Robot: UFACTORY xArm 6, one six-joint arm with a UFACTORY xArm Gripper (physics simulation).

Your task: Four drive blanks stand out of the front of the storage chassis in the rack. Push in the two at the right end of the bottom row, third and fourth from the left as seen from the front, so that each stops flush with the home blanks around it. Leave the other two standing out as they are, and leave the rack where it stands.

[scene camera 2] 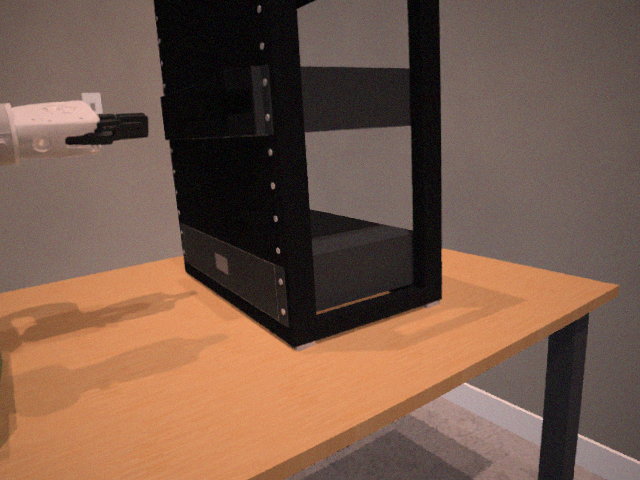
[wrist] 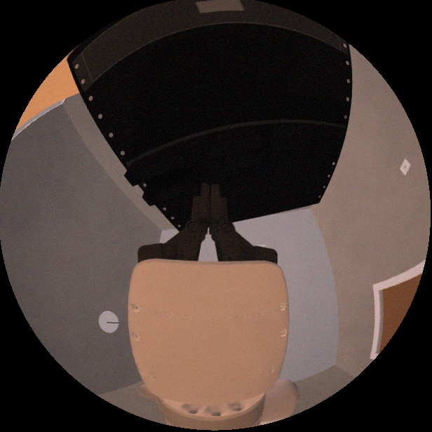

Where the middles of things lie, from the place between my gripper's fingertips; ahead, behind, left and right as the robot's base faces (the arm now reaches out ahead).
My gripper is now 25 cm short of the black rack [scene camera 2: 247, 231], 3 cm to the right of it and 3 cm above it.
